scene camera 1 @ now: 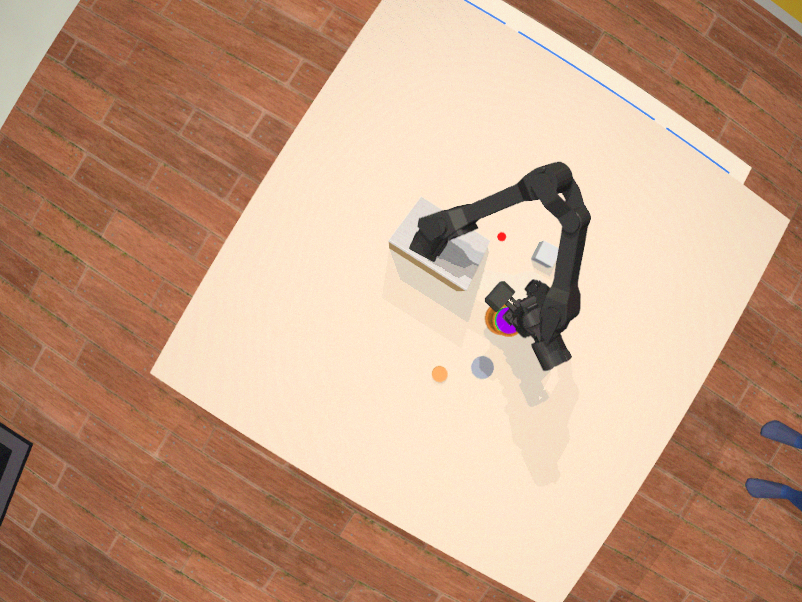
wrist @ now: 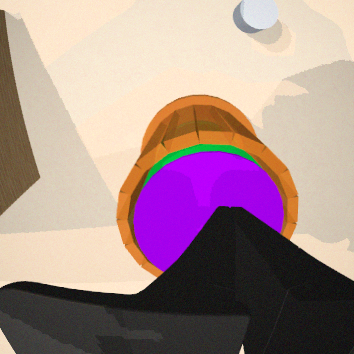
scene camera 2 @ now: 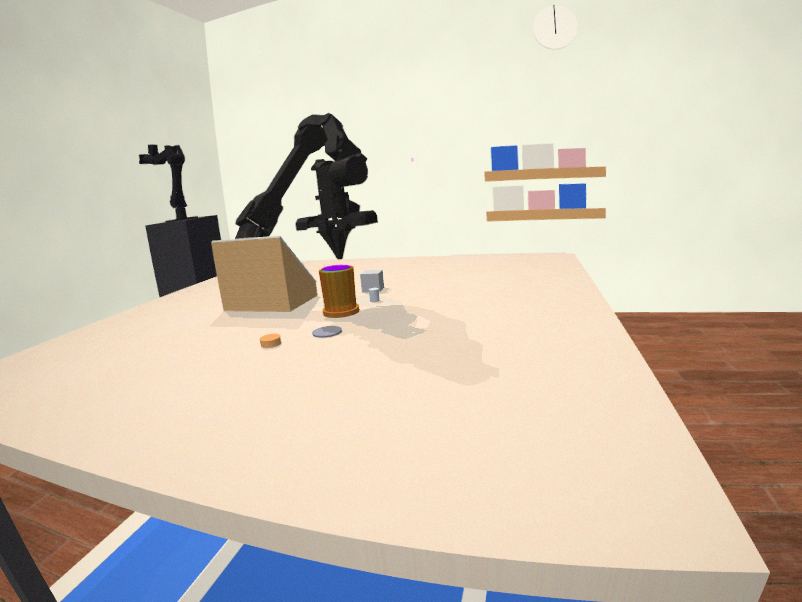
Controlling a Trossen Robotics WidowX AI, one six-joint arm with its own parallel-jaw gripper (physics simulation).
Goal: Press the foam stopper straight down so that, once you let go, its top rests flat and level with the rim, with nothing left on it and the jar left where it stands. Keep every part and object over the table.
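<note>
The orange-brown jar (scene camera 1: 490, 320) (scene camera 2: 338, 292) (wrist: 124, 215) stands upright on the table. The foam stopper (scene camera 1: 505, 327) (scene camera 2: 337, 267) (wrist: 200, 185), with a purple top, sits in its mouth. A green band shows along one side between the purple top and the rim in the wrist view. The top looks close to rim height; I cannot tell whether it is exactly level. My gripper (scene camera 1: 509, 316) (scene camera 2: 339, 257) (wrist: 227, 218) is shut and empty, pointing down a little above the stopper. It hides part of the stopper and rim in the wrist view.
A wedge-shaped block (scene camera 1: 417, 213) (scene camera 2: 252, 275) (wrist: 15, 145) stands beside the jar. A grey cube (scene camera 1: 544, 254) (scene camera 2: 371, 280) and small grey cylinder (scene camera 2: 373, 295) (wrist: 259, 13) stand behind. A grey disc (scene camera 1: 481, 367) (scene camera 2: 327, 331) and orange disc (scene camera 1: 439, 373) (scene camera 2: 270, 340) lie in front.
</note>
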